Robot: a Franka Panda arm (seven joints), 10 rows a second.
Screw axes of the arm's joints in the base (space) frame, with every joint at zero. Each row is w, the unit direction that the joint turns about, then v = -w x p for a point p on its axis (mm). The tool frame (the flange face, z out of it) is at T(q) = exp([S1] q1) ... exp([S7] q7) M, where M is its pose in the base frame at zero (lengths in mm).
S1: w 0 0 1 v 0.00 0.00 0.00
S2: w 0 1 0 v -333.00 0.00 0.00
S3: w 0 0 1 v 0.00 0.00 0.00
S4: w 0 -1 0 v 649.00 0.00 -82.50
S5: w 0 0 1 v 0.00 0.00 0.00
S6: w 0 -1 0 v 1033.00 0.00 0.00
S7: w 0 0 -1 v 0.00 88.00 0.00
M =
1 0 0 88.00
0 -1 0 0.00
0 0 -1 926.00
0 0 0 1
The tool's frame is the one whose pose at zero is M.
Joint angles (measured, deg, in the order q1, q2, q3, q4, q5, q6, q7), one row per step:
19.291, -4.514, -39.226, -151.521, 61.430, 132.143, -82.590
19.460, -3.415, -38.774, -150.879, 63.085, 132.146, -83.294
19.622, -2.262, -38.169, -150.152, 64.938, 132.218, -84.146
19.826, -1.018, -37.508, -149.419, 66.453, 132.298, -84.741
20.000, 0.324, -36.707, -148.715, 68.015, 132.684, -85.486
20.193, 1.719, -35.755, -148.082, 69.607, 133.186, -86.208
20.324, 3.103, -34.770, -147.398, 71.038, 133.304, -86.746
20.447, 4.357, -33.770, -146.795, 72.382, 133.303, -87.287
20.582, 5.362, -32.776, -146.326, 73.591, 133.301, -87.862
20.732, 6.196, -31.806, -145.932, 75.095, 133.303, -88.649
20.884, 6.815, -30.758, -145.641, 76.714, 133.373, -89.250
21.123, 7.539, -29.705, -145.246, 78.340, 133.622, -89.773
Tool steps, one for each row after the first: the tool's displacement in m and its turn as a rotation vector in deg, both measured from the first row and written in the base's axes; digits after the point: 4 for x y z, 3 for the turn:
0.0045, 0.0020, -0.0021, 0.030, -0.256, -0.305
0.0098, 0.0048, -0.0040, 0.005, -0.681, -0.557
0.0150, 0.0083, -0.0067, -0.149, -0.821, -0.606
0.0202, 0.0121, -0.0103, -0.604, -0.985, -0.612
0.0249, 0.0171, -0.0148, -1.120, -1.030, -0.536
0.0297, 0.0229, -0.0193, -1.312, -0.940, -0.299
0.0339, 0.0295, -0.0238, -1.350, -0.863, 0.077
0.0374, 0.0367, -0.0277, -1.321, -0.885, 0.595
0.0405, 0.0441, -0.0311, -1.130, -1.162, 0.987
0.0432, 0.0524, -0.0337, -0.779, -1.435, 1.179
0.0464, 0.0609, -0.0366, -0.602, -1.668, 1.322

